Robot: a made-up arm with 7 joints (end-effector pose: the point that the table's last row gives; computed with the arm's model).
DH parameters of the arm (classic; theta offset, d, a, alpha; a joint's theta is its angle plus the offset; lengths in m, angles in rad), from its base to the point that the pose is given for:
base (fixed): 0 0.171 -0.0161 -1.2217
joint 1: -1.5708 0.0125 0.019 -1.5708
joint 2: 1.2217 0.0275 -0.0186 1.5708
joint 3: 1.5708 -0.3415 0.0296 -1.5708
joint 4: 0 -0.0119 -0.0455 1.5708
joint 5: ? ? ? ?
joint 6: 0 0.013 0.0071 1.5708
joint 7: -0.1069 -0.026 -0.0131 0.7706
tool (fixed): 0.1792 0.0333 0 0
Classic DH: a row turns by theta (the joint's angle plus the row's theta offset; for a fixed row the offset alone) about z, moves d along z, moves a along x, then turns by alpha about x.
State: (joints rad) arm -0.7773 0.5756 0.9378 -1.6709 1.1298 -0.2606 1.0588
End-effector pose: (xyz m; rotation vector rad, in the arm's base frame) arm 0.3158 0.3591 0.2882 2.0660 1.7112 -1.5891
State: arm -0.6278 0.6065 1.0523 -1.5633 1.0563 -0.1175 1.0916
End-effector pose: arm 0.2927 0.4215 0.2260 -1.7607 -1.6836 1.9057
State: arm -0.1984 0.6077 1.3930 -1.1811 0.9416 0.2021 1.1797
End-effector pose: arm 0.1361 0.5468 0.0060 -1.0708 -1.1242 2.7269
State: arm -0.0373 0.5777 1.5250 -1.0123 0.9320 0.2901 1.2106
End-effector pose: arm 0.0387 0.5550 -0.0826 0.8520 0.7620 -2.7943
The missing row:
joint 5: 0 -0.315 0.0038 -1.5708
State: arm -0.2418 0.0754 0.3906 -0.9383 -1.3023 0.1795 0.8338
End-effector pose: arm 0.3846 0.1075 -0.2952 1.2328 -1.1161 0.3963
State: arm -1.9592 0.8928 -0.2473 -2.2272 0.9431 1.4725 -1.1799
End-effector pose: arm 0.0375 -0.0575 0.5412 -1.2937 2.0756 1.0184
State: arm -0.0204 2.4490 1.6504 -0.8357 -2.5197 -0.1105 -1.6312
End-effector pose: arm 0.0108 0.1595 0.8066 -0.9511 -2.6557 1.0388
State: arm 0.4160 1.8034 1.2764 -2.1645 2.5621 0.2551 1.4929
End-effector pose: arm 0.2264 0.1632 0.5052 -1.0549 -0.2440 0.7475
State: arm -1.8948 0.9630 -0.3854 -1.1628 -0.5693 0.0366 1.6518
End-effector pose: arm 0.3128 0.0265 0.6435 -0.3874 -2.7347 0.6510
